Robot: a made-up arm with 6 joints. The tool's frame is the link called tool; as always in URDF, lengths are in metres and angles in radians. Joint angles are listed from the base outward.
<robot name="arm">
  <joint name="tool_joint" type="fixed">
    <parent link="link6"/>
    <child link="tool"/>
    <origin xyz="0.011 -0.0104 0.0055"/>
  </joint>
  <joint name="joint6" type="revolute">
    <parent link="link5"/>
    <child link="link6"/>
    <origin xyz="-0.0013 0.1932 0.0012" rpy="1.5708 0 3.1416"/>
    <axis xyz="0 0 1"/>
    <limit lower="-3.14" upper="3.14"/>
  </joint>
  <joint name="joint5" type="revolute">
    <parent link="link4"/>
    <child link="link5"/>
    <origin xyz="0.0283 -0.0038 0.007" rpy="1.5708 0 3.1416"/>
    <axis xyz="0 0 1"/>
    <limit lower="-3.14" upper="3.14"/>
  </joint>
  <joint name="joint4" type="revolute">
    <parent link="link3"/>
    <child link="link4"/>
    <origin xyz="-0.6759 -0.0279 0.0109" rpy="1.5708 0 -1.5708"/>
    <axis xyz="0 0 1"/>
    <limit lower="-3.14" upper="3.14"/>
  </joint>
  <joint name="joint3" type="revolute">
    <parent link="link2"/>
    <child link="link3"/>
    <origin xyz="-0.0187 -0.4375 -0.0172" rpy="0 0 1.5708"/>
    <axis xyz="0 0 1"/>
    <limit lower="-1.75" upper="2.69"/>
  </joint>
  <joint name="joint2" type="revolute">
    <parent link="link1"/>
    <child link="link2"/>
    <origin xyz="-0.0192 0.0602 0.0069" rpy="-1.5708 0 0"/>
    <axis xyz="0 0 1"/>
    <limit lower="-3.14" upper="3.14"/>
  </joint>
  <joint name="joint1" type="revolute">
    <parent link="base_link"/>
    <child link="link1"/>
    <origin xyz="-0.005 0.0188 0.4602"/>
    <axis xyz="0 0 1"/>
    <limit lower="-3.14" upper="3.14"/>
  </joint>
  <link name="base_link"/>
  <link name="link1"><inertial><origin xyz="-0.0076 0.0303 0.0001"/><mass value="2.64"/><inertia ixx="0.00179" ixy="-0.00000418" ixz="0" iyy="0.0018" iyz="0.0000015" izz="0.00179"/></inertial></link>
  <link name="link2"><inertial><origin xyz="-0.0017 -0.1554 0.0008"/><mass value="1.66"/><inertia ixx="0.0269" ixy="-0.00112" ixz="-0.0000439" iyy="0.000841" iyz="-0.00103" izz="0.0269"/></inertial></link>
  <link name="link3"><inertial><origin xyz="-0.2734 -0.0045 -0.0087"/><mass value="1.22"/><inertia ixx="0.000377" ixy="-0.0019" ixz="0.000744" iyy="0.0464" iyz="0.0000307" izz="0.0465"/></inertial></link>
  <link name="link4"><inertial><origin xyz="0.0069 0.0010 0.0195"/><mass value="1.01"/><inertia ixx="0.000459" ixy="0" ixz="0" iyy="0.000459" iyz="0" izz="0.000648"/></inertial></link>
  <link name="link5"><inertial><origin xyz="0.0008 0.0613 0.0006"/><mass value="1.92"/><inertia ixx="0.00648" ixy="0.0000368" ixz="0" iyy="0.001" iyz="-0.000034" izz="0.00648"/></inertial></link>
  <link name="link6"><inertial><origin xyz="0.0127 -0.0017 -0.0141"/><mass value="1.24"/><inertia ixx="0.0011" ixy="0" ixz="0" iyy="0.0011" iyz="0" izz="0.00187"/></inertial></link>
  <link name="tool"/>
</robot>
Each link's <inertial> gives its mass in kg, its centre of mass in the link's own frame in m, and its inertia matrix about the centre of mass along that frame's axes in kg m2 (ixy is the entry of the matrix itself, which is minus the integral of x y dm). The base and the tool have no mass. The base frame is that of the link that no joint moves.
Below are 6 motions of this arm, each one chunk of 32 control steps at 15 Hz.
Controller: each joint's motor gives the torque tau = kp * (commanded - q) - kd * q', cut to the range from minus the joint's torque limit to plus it. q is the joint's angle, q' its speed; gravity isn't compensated. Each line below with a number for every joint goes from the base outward.
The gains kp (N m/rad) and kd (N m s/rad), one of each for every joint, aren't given. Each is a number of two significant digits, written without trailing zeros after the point. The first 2 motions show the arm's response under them.
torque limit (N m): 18 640 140 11 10 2.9
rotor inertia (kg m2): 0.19 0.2 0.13 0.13 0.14 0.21
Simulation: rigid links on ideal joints. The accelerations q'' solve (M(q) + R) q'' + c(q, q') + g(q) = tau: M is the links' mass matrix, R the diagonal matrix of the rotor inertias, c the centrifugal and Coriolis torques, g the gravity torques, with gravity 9.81 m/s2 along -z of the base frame. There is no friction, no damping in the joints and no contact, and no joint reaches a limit. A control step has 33 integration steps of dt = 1/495 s. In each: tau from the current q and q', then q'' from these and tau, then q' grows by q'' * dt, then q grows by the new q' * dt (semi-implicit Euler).
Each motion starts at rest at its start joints. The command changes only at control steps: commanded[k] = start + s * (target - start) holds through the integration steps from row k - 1 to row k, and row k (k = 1, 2, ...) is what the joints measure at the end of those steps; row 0 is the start. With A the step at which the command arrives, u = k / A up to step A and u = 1 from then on. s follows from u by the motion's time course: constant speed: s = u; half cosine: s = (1 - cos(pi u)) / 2; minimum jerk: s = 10 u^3 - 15 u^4 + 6 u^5; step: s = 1 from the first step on.
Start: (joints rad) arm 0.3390 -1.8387 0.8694 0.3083 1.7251 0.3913
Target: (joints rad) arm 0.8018 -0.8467 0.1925 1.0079 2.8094 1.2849
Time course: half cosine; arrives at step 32
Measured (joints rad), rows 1 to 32:
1: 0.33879 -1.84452 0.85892 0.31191 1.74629 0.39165
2: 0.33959 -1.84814 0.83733 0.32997 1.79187 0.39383
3: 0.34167 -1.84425 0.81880 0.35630 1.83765 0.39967
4: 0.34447 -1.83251 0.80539 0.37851 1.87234 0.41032
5: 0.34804 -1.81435 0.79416 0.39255 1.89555 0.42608
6: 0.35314 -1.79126 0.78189 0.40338 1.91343 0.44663
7: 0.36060 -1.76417 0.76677 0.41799 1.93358 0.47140
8: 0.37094 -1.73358 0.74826 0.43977 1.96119 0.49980
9: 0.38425 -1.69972 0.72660 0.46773 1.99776 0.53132
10: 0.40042 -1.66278 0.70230 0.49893 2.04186 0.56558
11: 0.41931 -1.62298 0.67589 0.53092 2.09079 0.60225
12: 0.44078 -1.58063 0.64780 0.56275 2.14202 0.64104
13: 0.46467 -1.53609 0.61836 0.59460 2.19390 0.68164
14: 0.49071 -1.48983 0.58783 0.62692 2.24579 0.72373
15: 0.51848 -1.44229 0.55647 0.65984 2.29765 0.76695
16: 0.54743 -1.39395 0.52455 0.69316 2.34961 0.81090
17: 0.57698 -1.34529 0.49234 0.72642 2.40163 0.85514
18: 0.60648 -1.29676 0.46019 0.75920 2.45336 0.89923
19: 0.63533 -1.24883 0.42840 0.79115 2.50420 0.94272
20: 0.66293 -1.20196 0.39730 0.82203 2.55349 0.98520
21: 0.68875 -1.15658 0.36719 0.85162 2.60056 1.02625
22: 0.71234 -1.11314 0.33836 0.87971 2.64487 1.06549
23: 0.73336 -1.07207 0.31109 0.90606 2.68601 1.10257
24: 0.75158 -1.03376 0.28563 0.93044 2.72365 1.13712
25: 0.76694 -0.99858 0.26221 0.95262 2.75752 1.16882
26: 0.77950 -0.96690 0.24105 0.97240 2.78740 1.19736
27: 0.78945 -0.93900 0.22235 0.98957 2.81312 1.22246
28: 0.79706 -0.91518 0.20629 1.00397 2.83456 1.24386
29: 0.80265 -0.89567 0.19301 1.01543 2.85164 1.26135
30: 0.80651 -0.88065 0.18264 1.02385 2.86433 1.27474
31: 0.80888 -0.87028 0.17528 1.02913 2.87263 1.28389
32: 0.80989 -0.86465 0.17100 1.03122 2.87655 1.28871
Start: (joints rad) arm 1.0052 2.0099 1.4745 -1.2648 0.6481 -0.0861
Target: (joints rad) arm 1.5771 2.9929 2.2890 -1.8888 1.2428 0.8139
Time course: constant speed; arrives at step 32
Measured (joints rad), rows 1 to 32:
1: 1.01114 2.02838 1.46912 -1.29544 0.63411 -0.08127
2: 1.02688 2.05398 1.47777 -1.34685 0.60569 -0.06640
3: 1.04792 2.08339 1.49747 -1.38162 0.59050 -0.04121
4: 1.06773 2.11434 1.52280 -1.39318 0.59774 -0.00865
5: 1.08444 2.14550 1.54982 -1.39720 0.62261 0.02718
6: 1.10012 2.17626 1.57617 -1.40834 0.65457 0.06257
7: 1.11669 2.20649 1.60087 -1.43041 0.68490 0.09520
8: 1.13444 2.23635 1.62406 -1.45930 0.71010 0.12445
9: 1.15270 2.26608 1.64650 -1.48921 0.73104 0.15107
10: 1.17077 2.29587 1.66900 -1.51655 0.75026 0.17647
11: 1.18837 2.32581 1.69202 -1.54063 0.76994 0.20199
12: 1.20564 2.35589 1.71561 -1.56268 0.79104 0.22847
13: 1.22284 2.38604 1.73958 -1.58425 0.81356 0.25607
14: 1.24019 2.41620 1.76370 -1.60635 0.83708 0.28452
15: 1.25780 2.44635 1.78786 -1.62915 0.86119 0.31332
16: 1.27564 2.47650 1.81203 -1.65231 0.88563 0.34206
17: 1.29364 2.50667 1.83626 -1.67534 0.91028 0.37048
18: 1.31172 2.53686 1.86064 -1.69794 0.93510 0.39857
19: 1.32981 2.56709 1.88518 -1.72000 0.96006 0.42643
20: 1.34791 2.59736 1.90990 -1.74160 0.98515 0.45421
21: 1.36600 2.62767 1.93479 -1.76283 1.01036 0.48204
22: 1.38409 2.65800 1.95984 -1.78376 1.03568 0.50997
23: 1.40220 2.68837 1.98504 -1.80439 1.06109 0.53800
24: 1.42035 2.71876 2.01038 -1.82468 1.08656 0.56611
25: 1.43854 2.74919 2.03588 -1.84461 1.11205 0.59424
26: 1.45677 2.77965 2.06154 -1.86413 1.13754 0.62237
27: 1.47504 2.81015 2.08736 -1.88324 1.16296 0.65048
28: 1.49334 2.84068 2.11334 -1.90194 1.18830 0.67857
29: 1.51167 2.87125 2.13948 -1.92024 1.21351 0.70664
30: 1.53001 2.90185 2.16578 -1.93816 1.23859 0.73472
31: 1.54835 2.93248 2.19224 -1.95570 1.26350 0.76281
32: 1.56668 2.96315 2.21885 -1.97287 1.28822 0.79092
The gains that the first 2 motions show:
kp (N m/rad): 86 2400 590 40 26 22
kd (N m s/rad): 6.5 180 51 1.9 1.8 1.6
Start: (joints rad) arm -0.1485 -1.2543 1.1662 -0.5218 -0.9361 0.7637
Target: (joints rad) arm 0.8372 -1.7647 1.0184 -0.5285 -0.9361 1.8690
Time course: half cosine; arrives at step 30
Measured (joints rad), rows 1 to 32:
1: -0.14834 -1.26005 1.16812 -0.52266 -0.95647 0.76477
2: -0.14713 -1.26635 1.16473 -0.52306 -1.00131 0.76896
3: -0.14354 -1.27379 1.16007 -0.52252 -1.04350 0.77810
4: -0.13594 -1.28277 1.15572 -0.52232 -1.06831 0.79355
5: -0.12299 -1.29361 1.15180 -0.52314 -1.07410 0.81582
6: -0.10382 -1.30655 1.14782 -0.52449 -1.06732 0.84466
7: -0.07823 -1.32180 1.14318 -0.52550 -1.05654 0.87936
8: -0.04651 -1.33938 1.13745 -0.52562 -1.04819 0.91906
9: -0.00936 -1.35919 1.13045 -0.52492 -1.04498 0.96302
10: 0.03230 -1.38100 1.12229 -0.52371 -1.04649 1.01065
11: 0.07755 -1.40451 1.11320 -0.52234 -1.05069 1.06145
12: 0.12558 -1.42937 1.10352 -0.52098 -1.05536 1.11498
13: 0.17571 -1.45526 1.09351 -0.51972 -1.05901 1.17075
14: 0.22742 -1.48186 1.08336 -0.51856 -1.06111 1.22823
15: 0.28028 -1.50888 1.07321 -0.51747 -1.06186 1.28680
16: 0.33391 -1.53605 1.06311 -0.51639 -1.06180 1.34579
17: 0.38794 -1.56309 1.05313 -0.51529 -1.06147 1.40454
18: 0.44202 -1.58971 1.04335 -0.51413 -1.06118 1.46237
19: 0.49575 -1.61563 1.03386 -0.51290 -1.06100 1.51865
20: 0.54869 -1.64057 1.02475 -0.51163 -1.06085 1.57276
21: 0.60038 -1.66424 1.01616 -0.51034 -1.06061 1.62411
22: 0.65030 -1.68639 1.00818 -0.50905 -1.06020 1.67214
23: 0.69789 -1.70676 1.00089 -0.50778 -1.05959 1.71633
24: 0.74254 -1.72515 0.99438 -0.50656 -1.05885 1.75621
25: 0.78363 -1.74135 0.98869 -0.50538 -1.05803 1.79133
26: 0.82051 -1.75519 0.98387 -0.50427 -1.05724 1.82132
27: 0.85254 -1.76653 0.97996 -0.50325 -1.05652 1.84584
28: 0.87911 -1.77525 0.97696 -0.50232 -1.05591 1.86464
29: 0.89962 -1.78126 0.97490 -0.50152 -1.05541 1.87750
30: 0.91359 -1.78449 0.97378 -0.50086 -1.05501 1.88428
31: 0.92068 -1.78558 0.97381 -0.50067 -1.05417 1.88547
32: 0.92095 -1.78564 0.97480 -0.50145 -1.05225 1.88283

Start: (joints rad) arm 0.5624 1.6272 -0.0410 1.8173 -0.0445 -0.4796
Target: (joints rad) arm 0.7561 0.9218 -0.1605 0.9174 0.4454 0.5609
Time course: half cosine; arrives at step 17
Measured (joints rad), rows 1 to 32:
1: 0.56246 1.63128 -0.02703 1.81043 -0.04549 -0.47811
2: 0.56303 1.63204 0.00056 1.78058 -0.05249 -0.47126
3: 0.56409 1.62018 0.02261 1.73079 -0.05799 -0.45269
4: 0.56525 1.59267 0.03070 1.67362 -0.04777 -0.41629
5: 0.56660 1.55086 0.02520 1.61369 -0.01515 -0.35894
6: 0.56894 1.49812 0.01087 1.54787 0.03550 -0.28160
7: 0.57348 1.43815 -0.00707 1.47333 0.09469 -0.18862
8: 0.58143 1.37411 -0.02504 1.39118 0.15472 -0.08612
9: 0.59365 1.30844 -0.04153 1.30523 0.21249 0.01979
10: 0.61068 1.24310 -0.05648 1.21992 0.26809 0.12405
11: 0.63274 1.17986 -0.07037 1.13939 0.32207 0.22298
12: 0.65975 1.12056 -0.08353 1.06707 0.37372 0.31394
13: 0.69115 1.06709 -0.09588 1.00564 0.42113 0.39487
14: 0.72569 1.02126 -0.10706 0.95695 0.46209 0.46383
15: 0.76133 0.98469 -0.11659 0.92217 0.49491 0.51889
16: 0.79531 0.95868 -0.12401 0.90193 0.51859 0.55818
17: 0.82463 0.94417 -0.12895 0.89630 0.53268 0.58012
18: 0.84658 0.93893 -0.12976 0.89953 0.53978 0.58534
19: 0.85939 0.93844 -0.12633 0.90072 0.54556 0.57855
20: 0.86244 0.93964 -0.12144 0.89531 0.55300 0.56667
21: 0.85619 0.94098 -0.11718 0.88714 0.56062 0.55565
22: 0.84203 0.94186 -0.11440 0.88104 0.56526 0.54885
23: 0.82196 0.94222 -0.11311 0.87835 0.56493 0.54690
24: 0.79834 0.94220 -0.11290 0.87765 0.55982 0.54855
25: 0.77350 0.94202 -0.11323 0.87716 0.55186 0.55179
26: 0.74962 0.94182 -0.11369 0.87611 0.54352 0.55485
27: 0.72853 0.94168 -0.11403 0.87467 0.53671 0.55670
28: 0.71172 0.94163 -0.11418 0.87330 0.53234 0.55715
29: 0.70016 0.94163 -0.11419 0.87234 0.53035 0.55657
30: 0.69436 0.94166 -0.11413 0.87194 0.53019 0.55555
31: 0.69427 0.94168 -0.11407 0.87209 0.53119 0.55463
32: 0.69937 0.94169 -0.11404 0.87275 0.53287 0.55410

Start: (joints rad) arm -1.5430 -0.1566 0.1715 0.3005 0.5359 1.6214
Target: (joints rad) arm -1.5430 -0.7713 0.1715 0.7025 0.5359 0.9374
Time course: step
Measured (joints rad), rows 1 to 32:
1: -1.61847 -0.46538 0.49971 0.39235 0.63538 1.58586
2: -1.65070 -0.62467 0.39465 0.55290 0.84816 1.47794
3: -1.63969 -0.73489 0.22134 0.75580 0.82496 1.30717
4: -1.61667 -0.79558 0.10563 0.94721 0.60664 1.09496
5: -1.58715 -0.81812 0.05771 1.04706 0.40304 0.91741
6: -1.54905 -0.81791 0.05767 0.97631 0.31751 0.80919
7: -1.50654 -0.80698 0.08342 0.79599 0.33820 0.76839
8: -1.46559 -0.79402 0.11583 0.67207 0.41587 0.78987
9: -1.43379 -0.78463 0.14109 0.64315 0.50447 0.85293
10: -1.41964 -0.78055 0.15378 0.66685 0.56901 0.91963
11: -1.42656 -0.78081 0.15522 0.69902 0.59370 0.96559
12: -1.45044 -0.78325 0.15028 0.72137 0.58396 0.98350
13: -1.48358 -0.78589 0.14391 0.73307 0.55795 0.97870
14: -1.51869 -0.78768 0.13916 0.73818 0.53418 0.96218
15: -1.55055 -0.78836 0.13701 0.73991 0.52329 0.94451
16: -1.57593 -0.78818 0.13714 0.73993 0.52644 0.93229
17: -1.59321 -0.78751 0.13863 0.73902 0.53840 0.92751
18: -1.60190 -0.78675 0.14054 0.73766 0.55216 0.92872
19: -1.60246 -0.78617 0.14211 0.73619 0.56223 0.93300
20: -1.59608 -0.78589 0.14295 0.73483 0.56609 0.93756
21: -1.58449 -0.78591 0.14303 0.73363 0.56395 0.94071
22: -1.56974 -0.78613 0.14253 0.73251 0.55772 0.94195
23: -1.55395 -0.78644 0.14176 0.73134 0.54985 0.94169
24: -1.53905 -0.78672 0.14101 0.73009 0.54243 0.94068
25: -1.52662 -0.78692 0.14045 0.72885 0.53680 0.93962
26: -1.51778 -0.78701 0.14016 0.72779 0.53345 0.93893
27: -1.51309 -0.78701 0.14011 0.72713 0.53229 0.93870
28: -1.51257 -0.78696 0.14021 0.72697 0.53284 0.93882
29: -1.51576 -0.78689 0.14039 0.72735 0.53454 0.93910
30: -1.52178 -0.78682 0.14058 0.72815 0.53687 0.93935
31: -1.52954 -0.78675 0.14075 0.72921 0.53943 0.93948
32: -1.53786 -0.78670 0.14090 0.73032 0.54194 0.93948

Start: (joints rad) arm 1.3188 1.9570 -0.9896 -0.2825 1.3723 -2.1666
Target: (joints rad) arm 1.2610 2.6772 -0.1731 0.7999 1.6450 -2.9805
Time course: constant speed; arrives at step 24
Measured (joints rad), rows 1 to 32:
1: 1.31788 1.97595 -0.97428 -0.27055 1.37099 -2.17316
2: 1.31415 2.00845 -0.93045 -0.22187 1.38876 -2.19305
3: 1.30857 2.04506 -0.87735 -0.14839 1.42461 -2.22585
4: 1.30377 2.08066 -0.82739 -0.08178 1.46396 -2.26672
5: 1.30109 2.11334 -0.78515 -0.03693 1.49181 -2.30993
6: 1.29987 2.14345 -0.74968 -0.00587 1.50185 -2.35130
7: 1.29884 2.17226 -0.71778 0.02559 1.49768 -2.38902
8: 1.29732 2.20090 -0.68659 0.06403 1.48802 -2.42332
9: 1.29541 2.22994 -0.65464 0.10746 1.48077 -2.45550
10: 1.29344 2.25945 -0.62170 0.15119 1.47958 -2.48704
11: 1.29155 2.28923 -0.58815 0.19274 1.48383 -2.51901
12: 1.28968 2.31907 -0.55448 0.23254 1.49064 -2.55186
13: 1.28766 2.34883 -0.52106 0.27218 1.49722 -2.58556
14: 1.28541 2.37844 -0.48803 0.31268 1.50210 -2.61980
15: 1.28290 2.40790 -0.45540 0.35414 1.50527 -2.65421
16: 1.28019 2.43726 -0.42308 0.39615 1.50754 -2.68850
17: 1.27733 2.46656 -0.39095 0.43838 1.50982 -2.72253
18: 1.27436 2.49583 -0.35894 0.48075 1.51267 -2.75630
19: 1.27135 2.52509 -0.32701 0.52338 1.51623 -2.78991
20: 1.26839 2.55434 -0.29516 0.56644 1.52039 -2.82346
21: 1.26559 2.58355 -0.26341 0.61007 1.52492 -2.85703
22: 1.26305 2.61273 -0.23178 0.65435 1.52969 -2.89068
23: 1.26086 2.64187 -0.20026 0.69933 1.53466 -2.92442
24: 1.25905 2.67098 -0.16884 0.74501 1.53991 -2.95823
25: 1.26513 2.68794 -0.14283 0.75551 1.54800 -2.98497
26: 1.27791 2.69358 -0.13379 0.73811 1.55625 -2.99774
27: 1.28730 2.69323 -0.13564 0.73090 1.55928 -2.99781
28: 1.28840 2.69100 -0.14119 0.74408 1.55587 -2.99058
29: 1.28269 2.68890 -0.14642 0.76381 1.54892 -2.98184
30: 1.27365 2.68758 -0.14981 0.77497 1.54234 -2.97544
31: 1.26417 2.68712 -0.15118 0.77355 1.53855 -2.97271
32: 1.25621 2.68729 -0.15100 0.76486 1.53789 -2.97302

